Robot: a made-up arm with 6 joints.
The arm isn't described. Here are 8 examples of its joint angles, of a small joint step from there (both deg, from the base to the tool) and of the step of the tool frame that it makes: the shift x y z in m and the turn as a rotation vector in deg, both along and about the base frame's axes.
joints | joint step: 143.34 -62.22 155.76 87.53 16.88 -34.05 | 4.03 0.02 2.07 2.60 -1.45 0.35
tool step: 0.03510 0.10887 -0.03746 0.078 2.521 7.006
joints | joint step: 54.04 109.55 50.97 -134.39 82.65 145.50 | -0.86 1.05 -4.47 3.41 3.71 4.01
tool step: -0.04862 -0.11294 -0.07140 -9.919 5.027 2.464
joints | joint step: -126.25 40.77 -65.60 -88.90 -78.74 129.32 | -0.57 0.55 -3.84 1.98 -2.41 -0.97
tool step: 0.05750 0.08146 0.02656 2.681 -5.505 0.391
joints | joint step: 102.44 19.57 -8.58 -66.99 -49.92 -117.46 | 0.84 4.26 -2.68 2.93 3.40 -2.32
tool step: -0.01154 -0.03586 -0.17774 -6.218 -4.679 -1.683
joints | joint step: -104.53 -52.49 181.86 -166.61 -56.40 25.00 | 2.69 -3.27 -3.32 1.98 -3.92 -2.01
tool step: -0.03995 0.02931 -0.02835 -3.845 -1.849 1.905
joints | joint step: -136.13 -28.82 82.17 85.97 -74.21 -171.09 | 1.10 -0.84 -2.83 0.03 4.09 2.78
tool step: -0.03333 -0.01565 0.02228 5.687 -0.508 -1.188
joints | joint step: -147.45 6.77 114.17 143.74 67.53 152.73 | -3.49 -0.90 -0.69 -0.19 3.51 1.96
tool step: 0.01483 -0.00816 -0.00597 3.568 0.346 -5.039
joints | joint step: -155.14 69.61 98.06 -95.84 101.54 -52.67 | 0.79 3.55 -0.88 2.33 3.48 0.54
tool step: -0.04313 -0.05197 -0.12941 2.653 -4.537 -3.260
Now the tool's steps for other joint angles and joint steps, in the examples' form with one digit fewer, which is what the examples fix.
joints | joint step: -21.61 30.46 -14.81 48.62 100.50 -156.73 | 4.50 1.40 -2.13 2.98 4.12 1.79
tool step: -0.0086 0.1375 -0.0719 -0.41 -0.34 7.78
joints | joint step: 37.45 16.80 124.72 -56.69 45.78 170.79 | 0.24 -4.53 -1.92 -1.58 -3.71 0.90
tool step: -0.0888 -0.0658 -0.0086 -2.28 -1.86 0.20
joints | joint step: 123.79 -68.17 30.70 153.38 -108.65 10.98 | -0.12 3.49 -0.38 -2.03 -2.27 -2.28
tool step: -0.0593 0.0903 0.0604 -0.17 -1.31 1.03
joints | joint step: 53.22 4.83 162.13 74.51 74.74 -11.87 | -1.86 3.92 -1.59 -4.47 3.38 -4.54
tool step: 0.0329 0.0976 0.1115 -11.13 -0.20 -3.60
